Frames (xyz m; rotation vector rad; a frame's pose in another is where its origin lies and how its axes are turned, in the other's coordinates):
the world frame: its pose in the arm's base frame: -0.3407 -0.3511 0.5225 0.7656 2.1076 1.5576
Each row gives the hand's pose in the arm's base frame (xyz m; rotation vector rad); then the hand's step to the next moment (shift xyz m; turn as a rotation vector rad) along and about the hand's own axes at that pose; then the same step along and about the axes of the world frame.
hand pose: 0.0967 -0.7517 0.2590 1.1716 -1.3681 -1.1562
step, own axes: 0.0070 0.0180 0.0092 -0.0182 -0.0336 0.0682
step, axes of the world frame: 0.0055 0.0137 -0.0155 0.0615 -0.0466 -0.0125
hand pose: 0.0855 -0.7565 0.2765 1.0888 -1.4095 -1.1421
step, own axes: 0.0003 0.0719 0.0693 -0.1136 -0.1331 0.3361
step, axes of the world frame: 0.0675 0.0533 -0.0508 0.3208 -0.1957 -0.0487
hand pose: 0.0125 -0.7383 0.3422 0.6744 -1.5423 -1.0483
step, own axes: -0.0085 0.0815 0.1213 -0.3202 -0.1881 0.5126
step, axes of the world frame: 0.1295 0.0617 -0.0293 0.5462 -0.3139 0.0612
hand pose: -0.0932 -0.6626 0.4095 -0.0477 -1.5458 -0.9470
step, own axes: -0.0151 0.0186 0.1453 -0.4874 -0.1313 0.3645
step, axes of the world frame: 0.1463 0.0147 0.0083 0.4213 -0.3914 0.2387
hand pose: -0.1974 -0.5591 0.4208 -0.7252 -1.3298 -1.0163
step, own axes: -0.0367 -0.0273 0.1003 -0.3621 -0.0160 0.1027
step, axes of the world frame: 0.1048 -0.0177 0.0291 0.1267 -0.3024 0.1856
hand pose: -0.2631 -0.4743 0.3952 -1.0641 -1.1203 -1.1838
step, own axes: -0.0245 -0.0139 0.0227 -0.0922 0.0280 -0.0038
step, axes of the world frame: 0.0286 -0.0174 0.0137 -0.0113 -0.0815 0.0503
